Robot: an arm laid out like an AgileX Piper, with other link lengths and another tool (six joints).
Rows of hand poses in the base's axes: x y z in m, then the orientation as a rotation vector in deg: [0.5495, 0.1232, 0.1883, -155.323, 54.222, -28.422]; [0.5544, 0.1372, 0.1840, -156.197, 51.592, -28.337]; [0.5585, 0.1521, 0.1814, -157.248, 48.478, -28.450]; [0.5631, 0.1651, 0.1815, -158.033, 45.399, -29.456]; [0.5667, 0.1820, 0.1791, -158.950, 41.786, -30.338]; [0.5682, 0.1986, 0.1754, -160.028, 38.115, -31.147]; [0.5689, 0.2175, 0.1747, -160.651, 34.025, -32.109]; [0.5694, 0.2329, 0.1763, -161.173, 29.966, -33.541]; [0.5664, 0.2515, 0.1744, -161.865, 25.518, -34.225]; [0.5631, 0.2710, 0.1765, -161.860, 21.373, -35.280]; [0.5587, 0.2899, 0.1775, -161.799, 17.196, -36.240]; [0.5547, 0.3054, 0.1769, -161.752, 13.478, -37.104]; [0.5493, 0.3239, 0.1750, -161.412, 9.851, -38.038]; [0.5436, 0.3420, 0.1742, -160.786, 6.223, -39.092]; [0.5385, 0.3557, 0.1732, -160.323, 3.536, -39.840]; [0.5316, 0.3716, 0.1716, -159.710, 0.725, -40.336]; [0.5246, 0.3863, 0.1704, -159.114, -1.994, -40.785]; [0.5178, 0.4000, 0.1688, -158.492, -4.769, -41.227]
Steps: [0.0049, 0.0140, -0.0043, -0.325, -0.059, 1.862]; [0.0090, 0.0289, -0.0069, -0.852, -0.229, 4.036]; [0.0136, 0.0419, -0.0068, -1.533, -0.996, 6.064]; [0.0172, 0.0588, -0.0092, -2.288, -1.701, 8.462]; [0.0187, 0.0754, -0.0129, -3.228, -2.279, 10.895]; [0.0194, 0.0943, -0.0136, -3.877, -3.165, 13.570]; [0.0199, 0.1097, -0.0120, -4.712, -4.326, 16.151]; [0.0169, 0.1283, -0.0139, -5.497, -5.008, 19.071]; [0.0136, 0.1478, -0.0118, -5.912, -6.129, 21.741]; [0.0092, 0.1667, -0.0108, -6.337, -7.198, 24.442]; [0.0052, 0.1822, -0.0114, -6.807, -8.127, 26.837]; [-0.0002, 0.2007, -0.0133, -7.117, -9.195, 29.174]; [-0.0059, 0.2188, -0.0141, -7.299, -10.442, 31.513]; [-0.0110, 0.2325, -0.0151, -7.471, -11.336, 33.249]; [-0.0179, 0.2484, -0.0167, -7.460, -12.159, 35.123]; [-0.0249, 0.2631, -0.0179, -7.475, -12.929, 36.942]; [-0.0317, 0.2768, -0.0195, -7.515, -13.701, 38.804]
